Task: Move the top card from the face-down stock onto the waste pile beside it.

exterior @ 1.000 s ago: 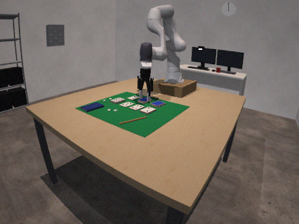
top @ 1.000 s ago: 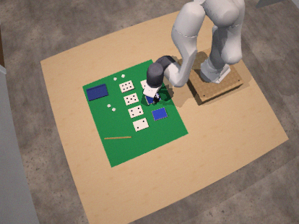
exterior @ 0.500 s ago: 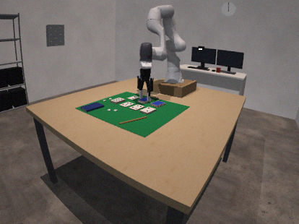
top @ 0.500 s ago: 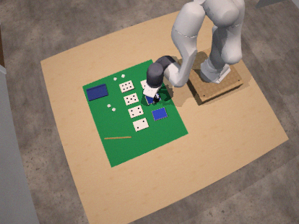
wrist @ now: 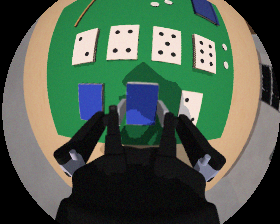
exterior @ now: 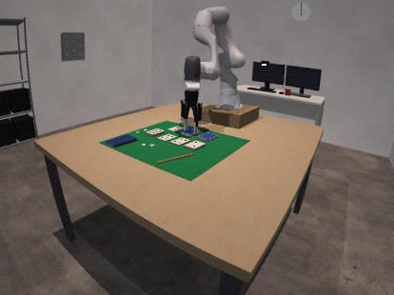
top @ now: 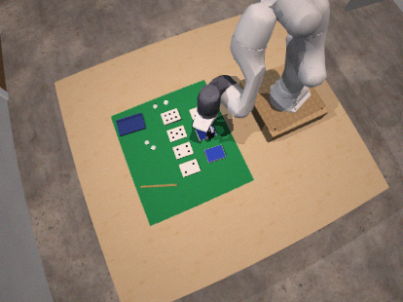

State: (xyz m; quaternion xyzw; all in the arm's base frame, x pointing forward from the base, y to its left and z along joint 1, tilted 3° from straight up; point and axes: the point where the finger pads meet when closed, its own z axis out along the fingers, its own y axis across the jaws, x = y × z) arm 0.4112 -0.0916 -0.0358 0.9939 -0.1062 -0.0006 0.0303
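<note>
The face-up card lies 11 cm to the right of my hand, 4 cm below it and 3 cm behind it. From my hand the other things lie so: wooden stick: 34 cm ahead, 10 cm to the left, 4 cm below; then green mat: 15 cm ahead, 6 cm below, 1 cm to the right.
</note>
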